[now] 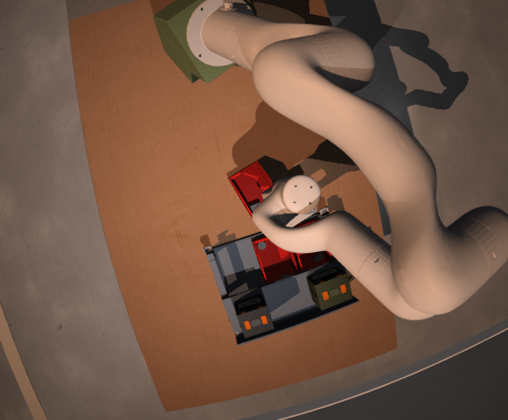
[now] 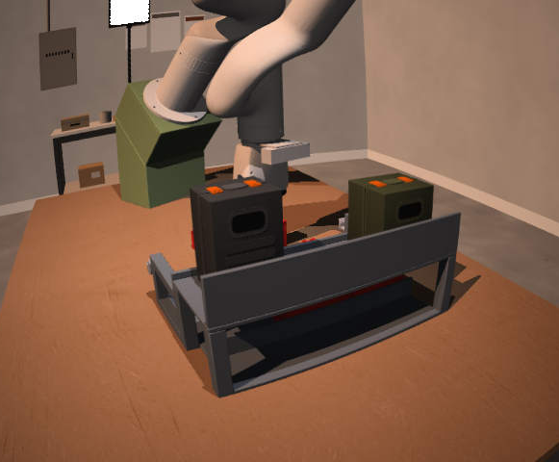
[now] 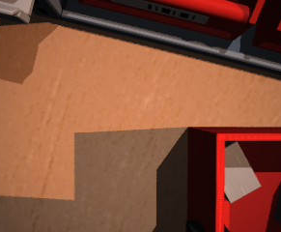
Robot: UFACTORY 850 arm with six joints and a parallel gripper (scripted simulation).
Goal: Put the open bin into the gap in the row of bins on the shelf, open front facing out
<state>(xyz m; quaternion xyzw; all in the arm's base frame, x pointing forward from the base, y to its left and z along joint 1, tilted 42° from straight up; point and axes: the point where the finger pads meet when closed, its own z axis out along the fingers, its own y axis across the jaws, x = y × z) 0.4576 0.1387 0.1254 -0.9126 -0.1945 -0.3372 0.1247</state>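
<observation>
Right now the red bin is 10 mm ahead of my hand, 50 mm to the right of it and 20 mm below it. Round my hand: grey part 160 mm ahead, 80 mm to the left, 40 mm below; grey shelf 240 mm ahead, 20 mm to the left, 10 mm above; dark part 50 mm ahead, 60 mm to the right, 50 mm below.
</observation>
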